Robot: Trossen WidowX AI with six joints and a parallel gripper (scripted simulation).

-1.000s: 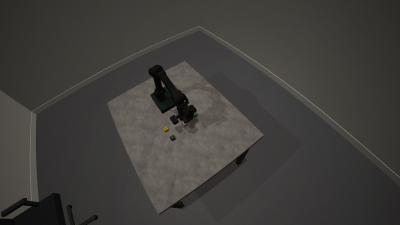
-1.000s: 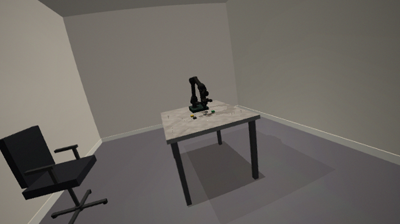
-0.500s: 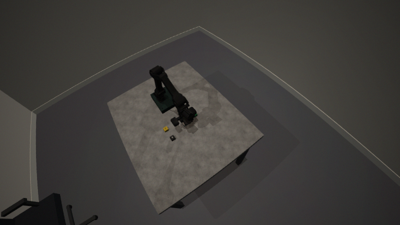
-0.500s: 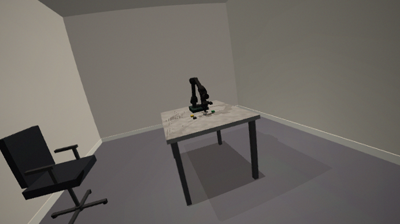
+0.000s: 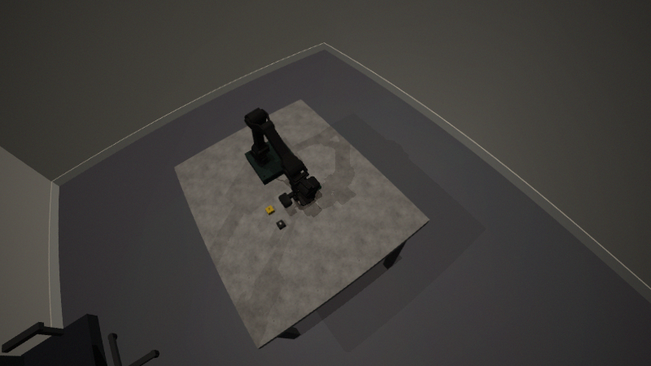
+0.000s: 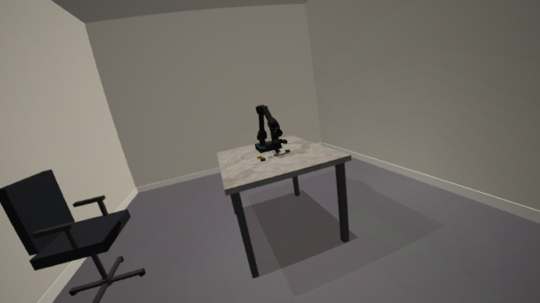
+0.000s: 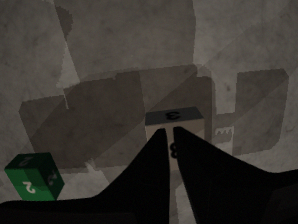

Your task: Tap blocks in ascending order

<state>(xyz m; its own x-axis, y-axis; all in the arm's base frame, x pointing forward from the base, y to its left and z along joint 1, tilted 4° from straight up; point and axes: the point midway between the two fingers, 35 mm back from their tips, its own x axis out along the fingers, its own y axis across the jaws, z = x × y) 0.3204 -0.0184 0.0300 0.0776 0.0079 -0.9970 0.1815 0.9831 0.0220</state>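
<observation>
My gripper tip is now 1 cm past the white block and 1 cm above it. Round my gripper tip: grey block (9 cm behind, 5 cm to the left, 1 cm below); then green block (11 cm to the left, 1 cm below, 1 cm behind); then black block (15 cm to the right, 1 cm below, 1 cm ahead).
</observation>
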